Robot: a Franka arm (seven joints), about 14 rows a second.
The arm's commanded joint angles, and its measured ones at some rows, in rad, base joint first. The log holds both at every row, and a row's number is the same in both.
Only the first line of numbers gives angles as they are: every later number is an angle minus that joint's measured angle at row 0.
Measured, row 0:
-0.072, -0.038, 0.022, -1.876, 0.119, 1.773, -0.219
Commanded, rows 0 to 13:
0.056, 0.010, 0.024, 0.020, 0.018, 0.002, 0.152
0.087, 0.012, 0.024, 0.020, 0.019, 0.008, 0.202
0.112, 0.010, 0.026, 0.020, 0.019, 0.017, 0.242
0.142, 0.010, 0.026, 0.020, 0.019, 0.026, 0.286
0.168, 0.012, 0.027, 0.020, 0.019, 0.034, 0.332
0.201, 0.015, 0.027, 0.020, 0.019, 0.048, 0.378
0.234, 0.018, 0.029, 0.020, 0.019, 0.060, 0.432
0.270, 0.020, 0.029, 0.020, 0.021, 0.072, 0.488
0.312, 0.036, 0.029, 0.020, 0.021, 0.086, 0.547
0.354, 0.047, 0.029, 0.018, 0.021, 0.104, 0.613
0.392, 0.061, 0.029, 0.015, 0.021, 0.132, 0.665
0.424, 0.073, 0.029, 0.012, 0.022, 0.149, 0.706
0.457, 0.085, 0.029, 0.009, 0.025, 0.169, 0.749
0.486, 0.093, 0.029, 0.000, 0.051, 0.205, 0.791
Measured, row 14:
0.449, 0.071, 0.033, 0.003, 0.008, 0.157, 0.729
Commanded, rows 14 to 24:
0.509, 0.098, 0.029, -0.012, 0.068, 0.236, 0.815
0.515, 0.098, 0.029, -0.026, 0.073, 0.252, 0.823
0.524, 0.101, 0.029, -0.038, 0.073, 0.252, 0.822
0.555, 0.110, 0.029, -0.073, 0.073, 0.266, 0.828
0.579, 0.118, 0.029, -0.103, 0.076, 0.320, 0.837
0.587, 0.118, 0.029, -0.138, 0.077, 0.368, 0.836
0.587, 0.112, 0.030, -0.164, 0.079, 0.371, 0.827
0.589, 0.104, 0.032, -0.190, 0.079, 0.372, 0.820
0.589, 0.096, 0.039, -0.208, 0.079, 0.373, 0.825
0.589, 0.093, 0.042, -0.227, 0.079, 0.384, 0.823
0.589, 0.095, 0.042, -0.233, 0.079, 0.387, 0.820
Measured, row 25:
0.594, 0.128, 0.035, -0.187, 0.055, 0.361, 0.822
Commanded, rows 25 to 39:
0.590, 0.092, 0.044, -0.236, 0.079, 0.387, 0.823
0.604, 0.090, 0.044, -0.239, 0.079, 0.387, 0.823
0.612, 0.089, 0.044, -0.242, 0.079, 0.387, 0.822
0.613, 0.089, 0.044, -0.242, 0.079, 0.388, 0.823
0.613, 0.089, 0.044, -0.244, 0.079, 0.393, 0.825
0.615, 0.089, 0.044, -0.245, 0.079, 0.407, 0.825
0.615, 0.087, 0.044, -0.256, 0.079, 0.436, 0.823
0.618, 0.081, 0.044, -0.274, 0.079, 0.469, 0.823
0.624, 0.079, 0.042, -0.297, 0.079, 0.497, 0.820
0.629, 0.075, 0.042, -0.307, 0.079, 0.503, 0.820
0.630, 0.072, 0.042, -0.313, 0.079, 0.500, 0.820
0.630, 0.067, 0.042, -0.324, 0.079, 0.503, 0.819
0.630, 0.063, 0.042, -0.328, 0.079, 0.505, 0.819
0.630, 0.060, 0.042, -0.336, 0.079, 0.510, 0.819
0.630, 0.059, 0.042, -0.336, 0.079, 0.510, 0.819
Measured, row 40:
0.633, 0.100, 0.038, -0.295, 0.055, 0.485, 0.822
